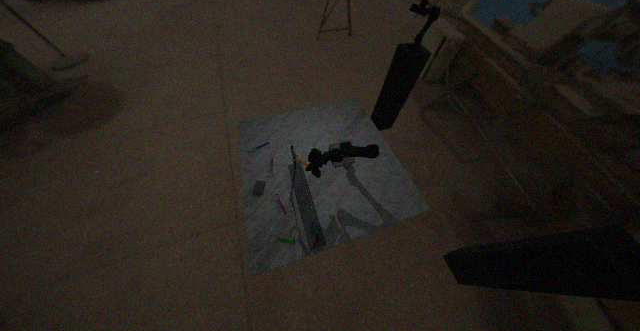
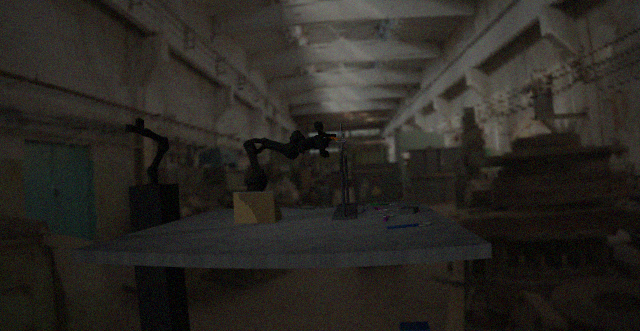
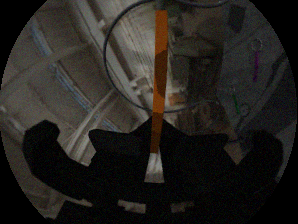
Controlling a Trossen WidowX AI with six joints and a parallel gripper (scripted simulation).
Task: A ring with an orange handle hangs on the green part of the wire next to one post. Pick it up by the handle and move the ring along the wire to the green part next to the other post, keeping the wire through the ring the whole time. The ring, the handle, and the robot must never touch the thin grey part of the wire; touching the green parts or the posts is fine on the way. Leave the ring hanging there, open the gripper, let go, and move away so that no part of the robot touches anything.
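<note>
My gripper tip is 10 mm short of the ring with orange handle, 90 mm to the left of it and 30 mm above it. Round my gripper tip: grey block 340 mm ahead, 160 mm to the right, 390 mm below.
</note>
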